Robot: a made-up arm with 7 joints. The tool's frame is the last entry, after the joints. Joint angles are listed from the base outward.
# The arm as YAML. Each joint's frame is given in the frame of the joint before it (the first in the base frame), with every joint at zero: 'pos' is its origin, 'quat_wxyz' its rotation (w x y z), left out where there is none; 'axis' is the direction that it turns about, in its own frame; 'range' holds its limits. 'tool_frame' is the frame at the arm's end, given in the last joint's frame.
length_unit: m
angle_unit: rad
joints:
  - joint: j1
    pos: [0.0, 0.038, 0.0]
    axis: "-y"
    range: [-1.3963, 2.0]
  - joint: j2
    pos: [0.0, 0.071, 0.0]
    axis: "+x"
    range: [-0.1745, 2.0]
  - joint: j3
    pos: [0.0, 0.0, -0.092]
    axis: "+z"
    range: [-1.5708, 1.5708]
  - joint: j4
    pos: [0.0, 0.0, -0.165]
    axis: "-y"
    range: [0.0, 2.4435]
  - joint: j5
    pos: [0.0, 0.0, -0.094]
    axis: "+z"
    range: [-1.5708, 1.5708]
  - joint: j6
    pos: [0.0, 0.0, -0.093]
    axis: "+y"
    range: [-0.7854, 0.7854]
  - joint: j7
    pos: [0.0, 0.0, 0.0]
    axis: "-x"
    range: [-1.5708, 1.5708]
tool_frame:
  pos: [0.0, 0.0, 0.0]
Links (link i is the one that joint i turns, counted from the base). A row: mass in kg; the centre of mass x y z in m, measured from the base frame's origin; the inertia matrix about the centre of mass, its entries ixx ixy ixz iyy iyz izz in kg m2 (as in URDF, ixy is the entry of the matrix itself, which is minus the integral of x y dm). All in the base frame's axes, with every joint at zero. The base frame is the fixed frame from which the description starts. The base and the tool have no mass.
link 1: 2.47; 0.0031 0.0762 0.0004; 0.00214 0 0 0.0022 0 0.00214
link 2: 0.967; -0.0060 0.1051 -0.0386; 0.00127 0 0 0.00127 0 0.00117
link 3: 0.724; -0.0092 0.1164 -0.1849; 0.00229 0 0 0.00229 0 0.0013
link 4: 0.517; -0.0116 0.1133 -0.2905; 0.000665 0 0 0.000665 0 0.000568
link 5: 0.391; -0.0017 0.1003 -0.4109; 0.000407 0 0 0.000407 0 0.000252
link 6: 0.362; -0.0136 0.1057 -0.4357; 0.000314 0 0 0.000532 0 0.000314
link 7: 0.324; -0.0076 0.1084 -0.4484; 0.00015 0 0 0.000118 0 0.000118
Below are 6 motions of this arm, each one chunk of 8 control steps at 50 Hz.
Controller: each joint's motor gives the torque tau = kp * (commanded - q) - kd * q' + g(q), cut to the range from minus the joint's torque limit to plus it. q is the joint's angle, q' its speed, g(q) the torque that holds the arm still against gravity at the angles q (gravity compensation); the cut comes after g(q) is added. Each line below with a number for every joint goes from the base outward.
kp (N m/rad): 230 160 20 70 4.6 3.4 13
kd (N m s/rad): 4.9 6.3 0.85 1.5 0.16 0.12 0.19
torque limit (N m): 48 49 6.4 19 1.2 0.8 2.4
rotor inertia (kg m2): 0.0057 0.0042 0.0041 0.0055 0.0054 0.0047 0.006
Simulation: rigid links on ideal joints. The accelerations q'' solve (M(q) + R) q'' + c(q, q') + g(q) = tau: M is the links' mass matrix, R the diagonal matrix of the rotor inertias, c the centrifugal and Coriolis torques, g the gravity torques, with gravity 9.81 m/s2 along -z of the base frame. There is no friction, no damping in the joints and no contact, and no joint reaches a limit. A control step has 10 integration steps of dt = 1/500 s. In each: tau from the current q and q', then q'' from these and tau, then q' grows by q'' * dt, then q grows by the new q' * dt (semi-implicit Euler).
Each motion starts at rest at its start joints. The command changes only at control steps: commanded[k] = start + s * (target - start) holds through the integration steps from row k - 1 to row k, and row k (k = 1, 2, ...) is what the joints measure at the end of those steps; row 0 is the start. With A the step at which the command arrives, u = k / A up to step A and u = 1 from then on. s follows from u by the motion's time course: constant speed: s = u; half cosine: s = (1 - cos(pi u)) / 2; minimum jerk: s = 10 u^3 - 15 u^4 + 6 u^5; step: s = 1 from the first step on.
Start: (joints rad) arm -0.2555 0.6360 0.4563 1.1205 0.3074 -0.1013 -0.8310
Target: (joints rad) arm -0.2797 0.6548 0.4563 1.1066 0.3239 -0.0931 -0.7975
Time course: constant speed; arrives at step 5
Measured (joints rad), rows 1 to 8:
1: -0.2571 0.6371 0.4548 1.1205 0.3084 -0.1014 -0.8286
2: -0.2607 0.6393 0.4527 1.1193 0.3107 -0.1013 -0.8222
3: -0.2657 0.6422 0.4513 1.1165 0.3141 -0.1008 -0.8136
4: -0.2712 0.6454 0.4510 1.1126 0.3176 -0.0995 -0.8049
5: -0.2769 0.6488 0.4515 1.1084 0.3211 -0.0976 -0.7974
6: -0.2807 0.6513 0.4540 1.1046 0.3232 -0.0950 -0.7935
7: -0.2822 0.6528 0.4572 1.1024 0.3237 -0.0925 -0.7939
8: -0.2821 0.6538 0.4595 1.1025 0.3232 -0.0905 -0.7964

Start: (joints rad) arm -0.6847 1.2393 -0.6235 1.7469 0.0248 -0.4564 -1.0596
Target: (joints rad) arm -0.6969 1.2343 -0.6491 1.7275 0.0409 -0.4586 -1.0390
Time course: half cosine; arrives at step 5
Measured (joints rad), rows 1 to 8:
1: -0.6852 1.2392 -0.6232 1.7464 0.0250 -0.4565 -1.0589
2: -0.6868 1.2389 -0.6229 1.7442 0.0257 -0.4570 -1.0559
3: -0.6895 1.2383 -0.6238 1.7397 0.0275 -0.4579 -1.0500
4: -0.6925 1.2375 -0.6271 1.7336 0.0304 -0.4587 -1.0428
5: -0.6951 1.2368 -0.6331 1.7281 0.0339 -0.4591 -1.0372
6: -0.6967 1.2360 -0.6404 1.7251 0.0374 -0.4588 -1.0354
7: -0.6976 1.2352 -0.6471 1.7247 0.0403 -0.4581 -1.0366
8: -0.6979 1.2344 -0.6523 1.7257 0.0424 -0.4574 -1.0386

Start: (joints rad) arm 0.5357 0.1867 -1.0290 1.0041 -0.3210 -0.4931 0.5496
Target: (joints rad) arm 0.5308 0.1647 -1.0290 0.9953 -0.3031 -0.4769 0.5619
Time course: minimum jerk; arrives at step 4
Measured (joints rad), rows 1 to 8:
1: 0.5356 0.1862 -1.0284 1.0034 -0.3209 -0.4929 0.5501
2: 0.5349 0.1838 -1.0259 1.0004 -0.3199 -0.4914 0.5526
3: 0.5337 0.1793 -1.0226 0.9961 -0.3174 -0.4880 0.5576
4: 0.5322 0.1745 -1.0217 0.9937 -0.3133 -0.4832 0.5625
5: 0.5311 0.1704 -1.0237 0.9939 -0.3087 -0.4787 0.5647
6: 0.5303 0.1673 -1.0273 0.9952 -0.3045 -0.4755 0.5642
7: 0.5300 0.1649 -1.0307 0.9963 -0.3012 -0.4740 0.5625
8: 0.5299 0.1633 -1.0332 0.9970 -0.2992 -0.4740 0.5613

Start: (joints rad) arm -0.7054 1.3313 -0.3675 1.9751 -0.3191 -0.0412 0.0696
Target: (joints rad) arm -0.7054 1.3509 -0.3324 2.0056 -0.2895 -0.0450 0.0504
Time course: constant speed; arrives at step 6
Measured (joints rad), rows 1 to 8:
1: -0.7057 1.3321 -0.3673 1.9767 -0.3183 -0.0413 0.0685
2: -0.7060 1.3338 -0.3662 1.9806 -0.3158 -0.0414 0.0656
3: -0.7062 1.3361 -0.3637 1.9861 -0.3116 -0.0418 0.0616
4: -0.7061 1.3389 -0.3595 1.9922 -0.3063 -0.0424 0.0574
5: -0.7060 1.3420 -0.3538 1.9980 -0.3004 -0.0432 0.0538
6: -0.7058 1.3454 -0.3472 2.0033 -0.2946 -0.0441 0.0506
7: -0.7053 1.3481 -0.3401 2.0068 -0.2900 -0.0449 0.0488
8: -0.7048 1.3499 -0.3338 2.0077 -0.2875 -0.0456 0.0487

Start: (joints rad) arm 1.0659 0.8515 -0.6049 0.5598 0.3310 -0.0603 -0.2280
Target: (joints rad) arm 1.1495 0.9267 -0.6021 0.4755 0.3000 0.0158 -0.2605
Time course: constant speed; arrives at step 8
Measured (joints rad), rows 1 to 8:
1: 1.0703 0.8519 -0.6094 0.5540 0.3314 -0.0592 -0.2293
2: 1.0783 0.8544 -0.6149 0.5453 0.3314 -0.0557 -0.2328
3: 1.0885 0.8596 -0.6180 0.5359 0.3303 -0.0496 -0.2377
4: 1.0998 0.8673 -0.6180 0.5263 0.3278 -0.0411 -0.2430
5: 1.1115 0.8769 -0.6156 0.5162 0.3239 -0.0311 -0.2477
6: 1.1231 0.8878 -0.6118 0.5056 0.3189 -0.0202 -0.2519
7: 1.1343 0.8993 -0.6078 0.4944 0.3132 -0.0090 -0.2558
8: 1.1450 0.9109 -0.6043 0.4829 0.3072 0.0021 -0.2597

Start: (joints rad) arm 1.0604 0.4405 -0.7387 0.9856 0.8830 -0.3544 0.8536
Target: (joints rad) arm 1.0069 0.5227 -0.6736 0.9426 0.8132 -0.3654 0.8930
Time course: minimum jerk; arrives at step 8
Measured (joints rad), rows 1 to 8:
1: 1.0602 0.4407 -0.7385 0.9857 0.8829 -0.3545 0.8538
2: 1.0586 0.4418 -0.7370 0.9861 0.8824 -0.3551 0.8554
3: 1.0543 0.4454 -0.7330 0.9859 0.8805 -0.3570 0.8601
4: 1.0463 0.4530 -0.7261 0.9830 0.8762 -0.3603 0.8685
5: 1.0349 0.4648 -0.7171 0.9755 0.8682 -0.3646 0.8791
6: 1.0221 0.4801 -0.7074 0.9634 0.8561 -0.3686 0.8891
7: 1.0103 0.4965 -0.6984 0.9486 0.8405 -0.3708 0.8955
8: 1.0019 0.5115 -0.6910 0.9349 0.8235 -0.3702 0.8973

